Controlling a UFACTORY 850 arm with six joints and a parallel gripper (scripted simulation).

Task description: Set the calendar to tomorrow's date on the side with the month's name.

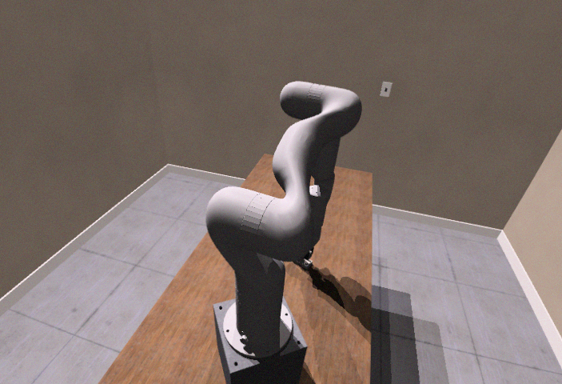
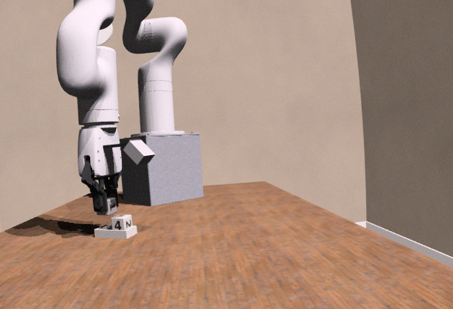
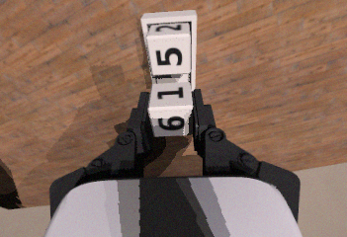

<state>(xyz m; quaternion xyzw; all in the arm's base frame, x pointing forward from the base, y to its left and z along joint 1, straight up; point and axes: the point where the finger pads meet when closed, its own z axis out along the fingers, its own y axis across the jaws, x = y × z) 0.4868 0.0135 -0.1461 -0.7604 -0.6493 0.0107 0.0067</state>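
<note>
Right now my hand is 20 mm to the right of the white calendar tray and 70 mm above it.
</note>
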